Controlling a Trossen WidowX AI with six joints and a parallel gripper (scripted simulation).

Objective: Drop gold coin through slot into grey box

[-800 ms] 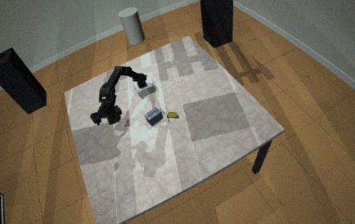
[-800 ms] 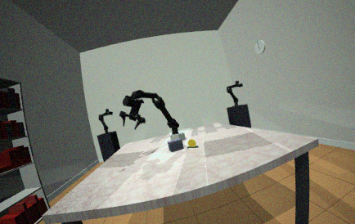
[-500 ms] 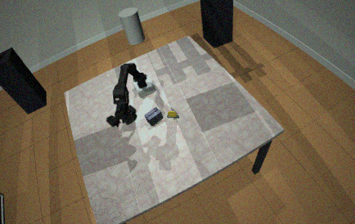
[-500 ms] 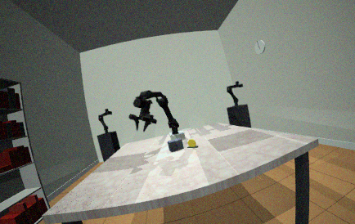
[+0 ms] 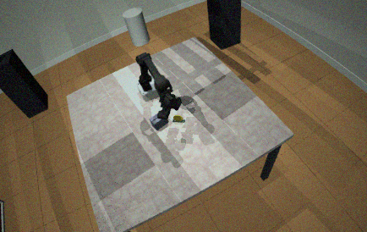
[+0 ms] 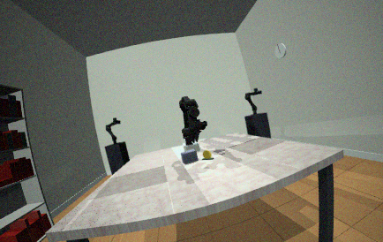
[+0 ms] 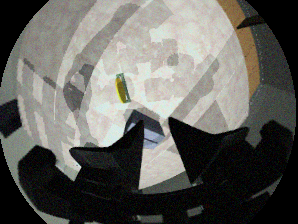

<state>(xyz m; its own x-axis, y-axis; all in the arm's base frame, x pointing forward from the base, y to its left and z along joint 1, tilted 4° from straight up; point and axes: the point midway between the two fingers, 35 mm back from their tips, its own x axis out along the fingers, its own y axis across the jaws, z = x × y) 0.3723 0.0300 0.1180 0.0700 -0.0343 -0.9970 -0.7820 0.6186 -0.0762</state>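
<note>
Now: gripper tip 30 mm past the gold coin, 60 mm to the right of it and 110 mm above it.
</note>
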